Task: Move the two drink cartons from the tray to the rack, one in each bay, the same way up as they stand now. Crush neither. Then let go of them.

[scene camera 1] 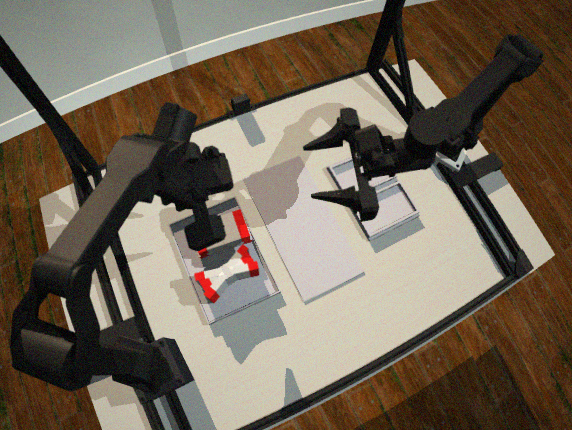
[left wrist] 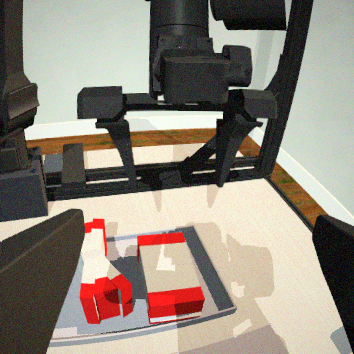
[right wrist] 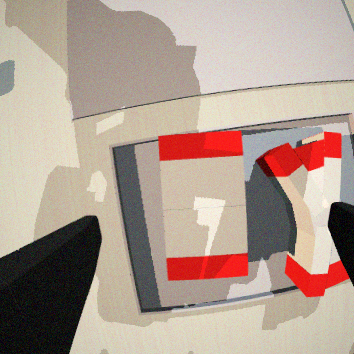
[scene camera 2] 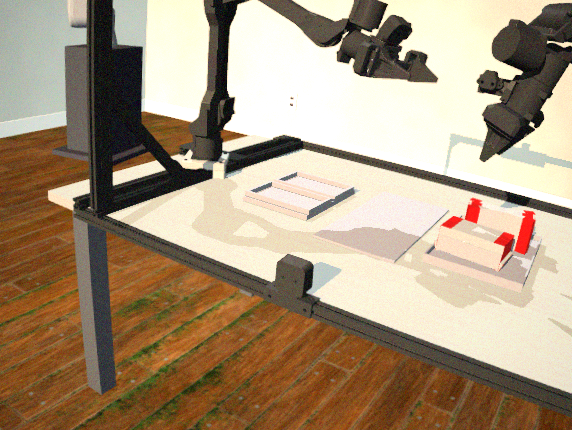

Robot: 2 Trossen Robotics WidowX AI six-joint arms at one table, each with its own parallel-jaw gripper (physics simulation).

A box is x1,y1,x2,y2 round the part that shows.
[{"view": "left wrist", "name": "my left gripper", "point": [203,225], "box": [0,208,353,353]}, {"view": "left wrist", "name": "my right gripper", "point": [177,188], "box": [76,24,276,191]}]
